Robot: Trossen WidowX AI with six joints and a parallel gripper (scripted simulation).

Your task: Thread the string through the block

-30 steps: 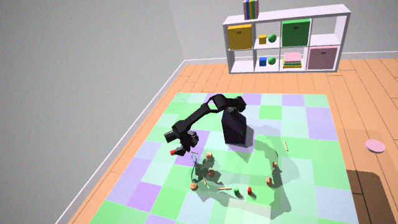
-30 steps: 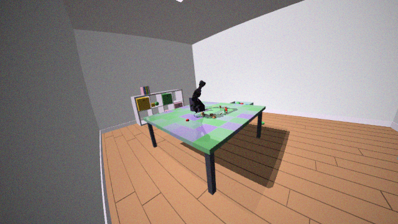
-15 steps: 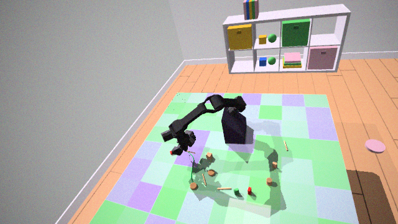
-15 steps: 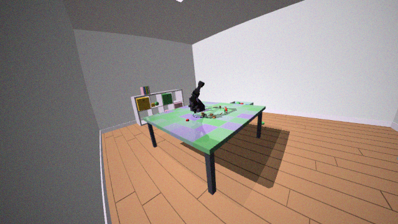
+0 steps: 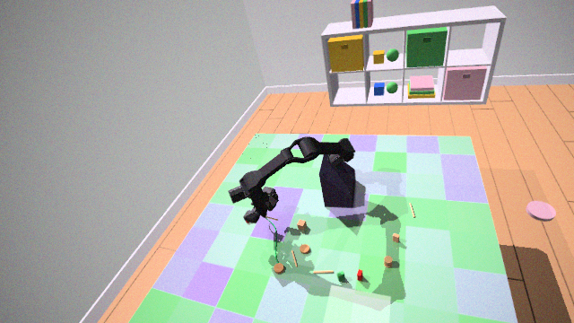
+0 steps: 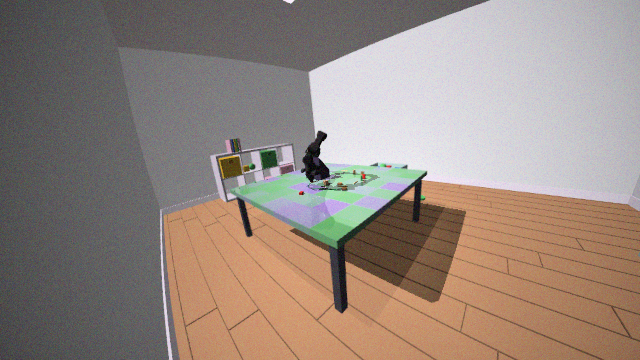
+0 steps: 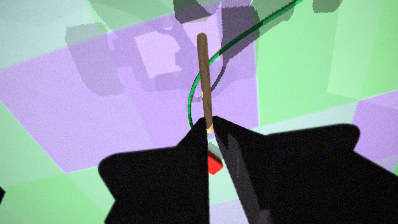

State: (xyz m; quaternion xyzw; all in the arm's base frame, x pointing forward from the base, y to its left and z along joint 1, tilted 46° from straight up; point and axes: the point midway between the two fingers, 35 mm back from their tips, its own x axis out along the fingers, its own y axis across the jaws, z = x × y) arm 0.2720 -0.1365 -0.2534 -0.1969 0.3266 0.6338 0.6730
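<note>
Right now the wooden block is 10 mm behind my gripper tip, 160 mm to the left of it and 40 mm below it. From my gripper tip the other things lie so: wooden cylinder: 130 mm ahead, 520 mm to the left, 40 mm below; green block: 210 mm ahead, 360 mm to the left, 40 mm below.
</note>
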